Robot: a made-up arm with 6 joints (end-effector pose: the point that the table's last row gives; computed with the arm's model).
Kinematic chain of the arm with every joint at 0, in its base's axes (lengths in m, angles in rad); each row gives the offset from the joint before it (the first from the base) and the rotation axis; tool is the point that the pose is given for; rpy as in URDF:
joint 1: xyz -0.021 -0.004 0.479 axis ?
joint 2: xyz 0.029 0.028 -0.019 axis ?
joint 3: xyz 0 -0.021 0.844 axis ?
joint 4: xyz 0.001 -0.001 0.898 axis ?
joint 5: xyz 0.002 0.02 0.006 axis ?
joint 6: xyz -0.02 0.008 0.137 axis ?
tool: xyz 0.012 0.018 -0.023 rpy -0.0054 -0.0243 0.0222
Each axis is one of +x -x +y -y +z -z.
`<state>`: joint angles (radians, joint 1 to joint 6).
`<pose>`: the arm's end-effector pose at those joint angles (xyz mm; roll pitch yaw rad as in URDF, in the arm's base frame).
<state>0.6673 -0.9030 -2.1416 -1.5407 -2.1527 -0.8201</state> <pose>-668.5 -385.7 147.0 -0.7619 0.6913 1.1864</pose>
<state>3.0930 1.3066 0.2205 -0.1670 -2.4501 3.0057</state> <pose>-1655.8 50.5 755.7 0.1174 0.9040 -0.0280</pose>
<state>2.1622 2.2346 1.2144 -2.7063 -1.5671 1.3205</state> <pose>-207.6 250.1 -852.5 1.2879 0.0850 0.0887</pose>
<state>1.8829 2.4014 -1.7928 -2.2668 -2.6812 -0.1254</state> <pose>-371.2 1046.0 456.7 -2.6987 -0.0593 2.7451</pose>
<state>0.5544 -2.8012 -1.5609 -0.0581 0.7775 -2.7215</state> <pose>540.1 353.8 -741.8 -3.0014 -0.3981 0.1166</pose>
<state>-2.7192 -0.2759 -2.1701 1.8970 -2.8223 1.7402</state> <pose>594.7 274.9 648.3 0.1911 0.6037 -2.9030</pose>
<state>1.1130 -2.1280 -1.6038 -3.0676 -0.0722 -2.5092</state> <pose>-85.9 -132.4 -845.5 2.7664 0.3980 -2.8353</pose>
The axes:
joint 1: +z
joint 2: +y
joint 3: +y
joint 4: +z
joint 5: +y
joint 6: +z

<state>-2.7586 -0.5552 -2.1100 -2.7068 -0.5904 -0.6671</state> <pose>848.2 346.0 322.0 -2.5233 0.9267 -2.2900</pose>
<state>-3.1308 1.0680 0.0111 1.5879 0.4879 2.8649</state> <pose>-1683.6 -50.9 1360.9 -1.0993 -0.4482 1.9289</pose>
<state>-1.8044 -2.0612 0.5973 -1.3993 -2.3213 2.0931</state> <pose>388.8 1445.1 168.2 -2.0057 -1.0208 -2.1652</pose>
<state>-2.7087 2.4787 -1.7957 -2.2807 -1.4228 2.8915</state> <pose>-1051.4 -574.0 426.5 2.3342 1.1717 0.4846</pose>
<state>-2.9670 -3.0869 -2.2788 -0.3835 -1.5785 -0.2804</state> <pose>-640.4 -201.4 233.3 -0.1860 -0.7568 3.0018</pose>
